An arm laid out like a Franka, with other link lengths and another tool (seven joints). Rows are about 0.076 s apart.
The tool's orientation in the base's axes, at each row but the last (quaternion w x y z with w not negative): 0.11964, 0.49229, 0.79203, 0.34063; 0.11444, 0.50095, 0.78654, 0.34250; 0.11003, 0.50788, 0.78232, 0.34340; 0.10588, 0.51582, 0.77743, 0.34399; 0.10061, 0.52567, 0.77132, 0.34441; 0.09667, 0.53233, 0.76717, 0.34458; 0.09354, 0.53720, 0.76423, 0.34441; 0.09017, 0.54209, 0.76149, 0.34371; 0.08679, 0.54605, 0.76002, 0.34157; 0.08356, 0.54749, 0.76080, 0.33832; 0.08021, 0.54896, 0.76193, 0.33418
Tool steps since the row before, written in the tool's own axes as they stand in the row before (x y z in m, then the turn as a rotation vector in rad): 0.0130, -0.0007, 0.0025, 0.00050, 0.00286, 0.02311; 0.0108, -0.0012, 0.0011, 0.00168, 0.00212, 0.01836; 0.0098, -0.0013, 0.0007, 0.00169, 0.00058, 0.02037; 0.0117, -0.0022, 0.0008, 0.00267, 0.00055, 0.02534; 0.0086, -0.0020, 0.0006, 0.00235, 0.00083, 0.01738; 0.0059, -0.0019, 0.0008, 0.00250, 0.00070, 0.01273; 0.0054, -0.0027, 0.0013, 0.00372, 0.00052, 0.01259; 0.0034, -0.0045, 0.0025, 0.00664, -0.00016, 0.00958; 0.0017, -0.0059, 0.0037, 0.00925, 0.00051, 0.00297; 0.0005, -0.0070, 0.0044, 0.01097, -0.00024, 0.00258; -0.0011, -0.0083, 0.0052, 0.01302, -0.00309, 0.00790
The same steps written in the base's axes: -0.0055, 0.0121, -0.0004, 0.01388, 0.01099, -0.01513; -0.0054, 0.0095, 0.0002, 0.01032, 0.00980, -0.01191; -0.0051, 0.0085, 0.0004, 0.01025, 0.01028, -0.01440; -0.0064, 0.0101, 0.0002, 0.01238, 0.01325, -0.01791; -0.0048, 0.0074, 0.0001, 0.00860, 0.00964, -0.01189; -0.0035, 0.0052, -0.0005, 0.00605, 0.00777, -0.00848; -0.0036, 0.0048, -0.0014, 0.00534, 0.00875, -0.00821; -0.0035, 0.0033, -0.0039, 0.00213, 0.00994, -0.00570; -0.0033, 0.0021, -0.0060, -0.00170, 0.00957, 0.00031; -0.0034, 0.0011, -0.0075, -0.00314, 0.01081, 0.00057; -0.0035, -0.0002, -0.0092, -0.00356, 0.01438, -0.00469
